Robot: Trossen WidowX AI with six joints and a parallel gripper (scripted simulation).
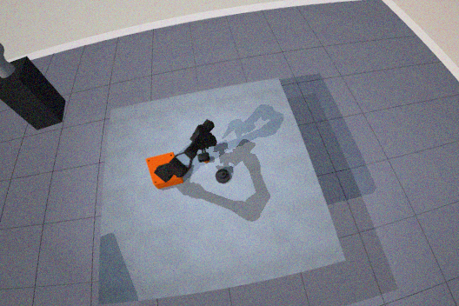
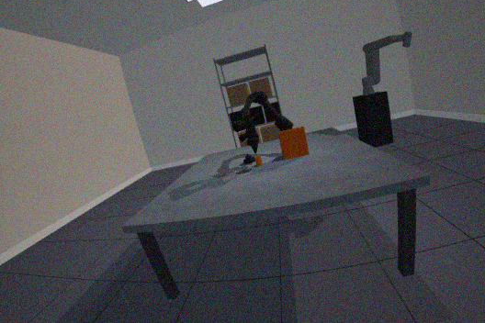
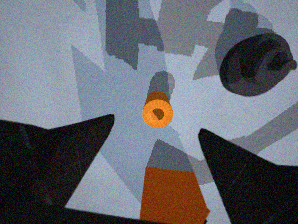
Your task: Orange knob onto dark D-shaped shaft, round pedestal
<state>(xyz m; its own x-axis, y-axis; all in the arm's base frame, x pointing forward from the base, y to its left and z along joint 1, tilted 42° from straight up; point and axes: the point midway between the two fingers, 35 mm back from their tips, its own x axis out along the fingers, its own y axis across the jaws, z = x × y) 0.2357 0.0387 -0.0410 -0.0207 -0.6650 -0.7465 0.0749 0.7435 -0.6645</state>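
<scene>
Now: gripper tip 60 mm above the orange knob. Round my gripper tip: dark round pedestal 140 mm to the right, 70 mm ahead, 60 mm below.
</scene>
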